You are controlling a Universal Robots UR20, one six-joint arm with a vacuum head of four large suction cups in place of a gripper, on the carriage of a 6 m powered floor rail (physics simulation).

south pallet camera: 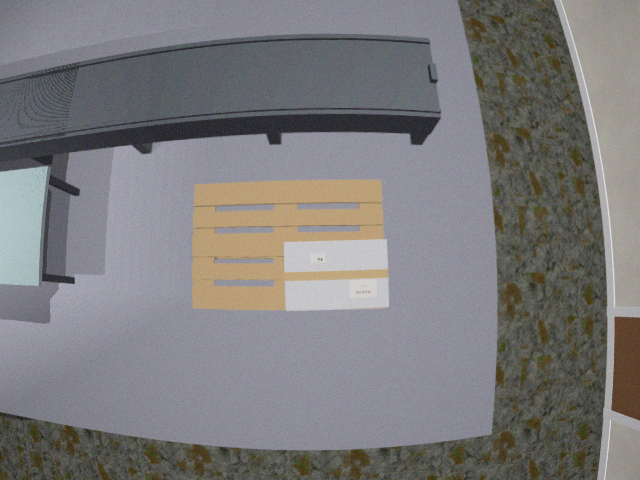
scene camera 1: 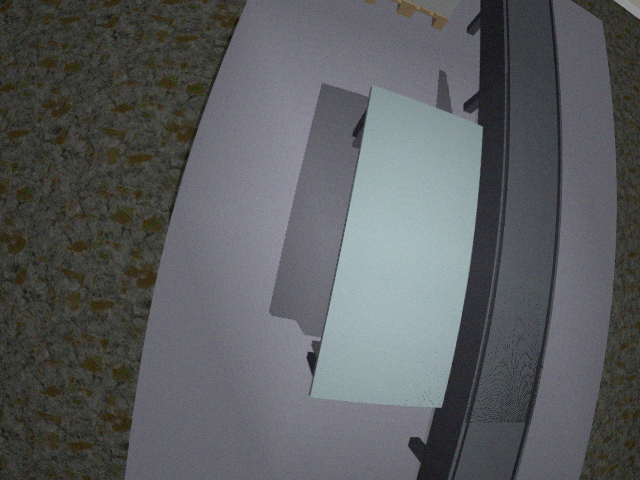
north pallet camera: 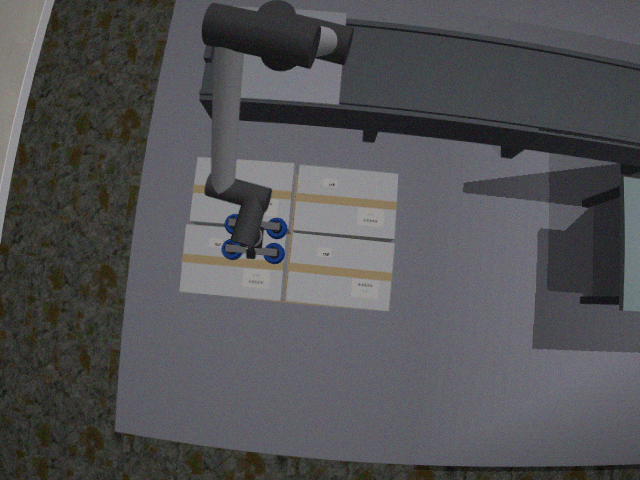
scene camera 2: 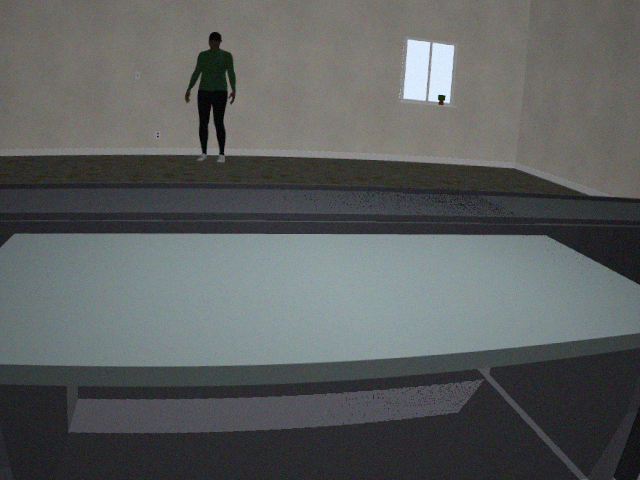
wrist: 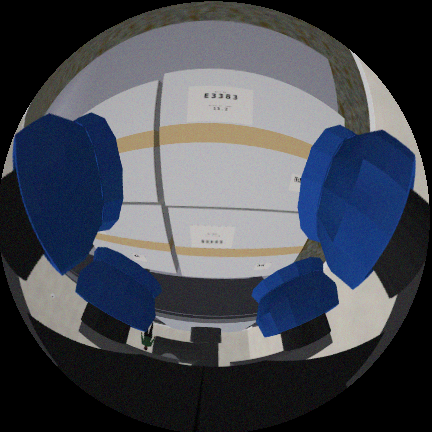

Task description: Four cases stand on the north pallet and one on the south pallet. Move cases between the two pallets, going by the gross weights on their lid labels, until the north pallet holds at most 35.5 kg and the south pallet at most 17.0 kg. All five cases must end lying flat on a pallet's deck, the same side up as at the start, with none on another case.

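Frame: origin at the arm's base, x ahead, y left, z up, level; centimetres.
Where they show: hand, tool point: (wrist: 207, 253); arm's base, link origin: (wrist: 205, 328).
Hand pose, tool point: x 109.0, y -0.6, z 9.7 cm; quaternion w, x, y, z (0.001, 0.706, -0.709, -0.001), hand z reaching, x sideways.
Things, the pixels of their top centre, and the offset from my tool point. "spot": a spot on its surface instead. Level surfaces: height alone.
- near-left case, top centre: (wrist: 276, 141) (north pallet camera: 231, 262) dx +11.1, dy -15.3, dz -24.0 cm
- north pallet, surface spot: (scene camera 1: 406, 9) spot: dx -8.7, dy +74.8, dz -59.2 cm
- far-left case, top centre: (wrist: 246, 252) (north pallet camera: 241, 191) dx -29.3, dy -15.1, dz -27.3 cm
- far-right case, top centre: (wrist: 116, 239) (north pallet camera: 346, 201) dx -29.1, dy +44.7, dz -28.1 cm
- near-right case, top centre: (wrist: 90, 154) (north pallet camera: 340, 271) dx +10.9, dy +44.7, dz -26.6 cm
- pale table, surface height: dz -13.7 cm
My vacuum head (north pallet camera: 254, 238) (wrist: 212, 225) hangs over the near-left case (north pallet camera: 206, 279) (wrist: 230, 170) on the north pallet (scene camera 1: 406, 9), its rear cups over the seam. Nothing hangs from it; the cups are apart from the lid. That case's label reads E3383 and seemingly 15.2 in the wrist view. The far-left case (north pallet camera: 268, 175) (wrist: 270, 230) is partly hidden by the arm. The far-right case (north pallet camera: 346, 186) and near-right case (north pallet camera: 330, 289) lie flat; their weights are too small to read. One case (south pallet camera: 330, 258) lies flat on the south pallet (south pallet camera: 232, 242), at its near-right corner.
A pale table (scene camera 1: 403, 248) (scene camera 2: 310, 299) (north pallet camera: 630, 242) (south pallet camera: 20, 227) stands between the pallets. The floor rail (scene camera 1: 527, 206) (north pallet camera: 465, 77) (south pallet camera: 258, 77) runs behind them. A person in green (scene camera 2: 212, 72) stands beyond the rail.
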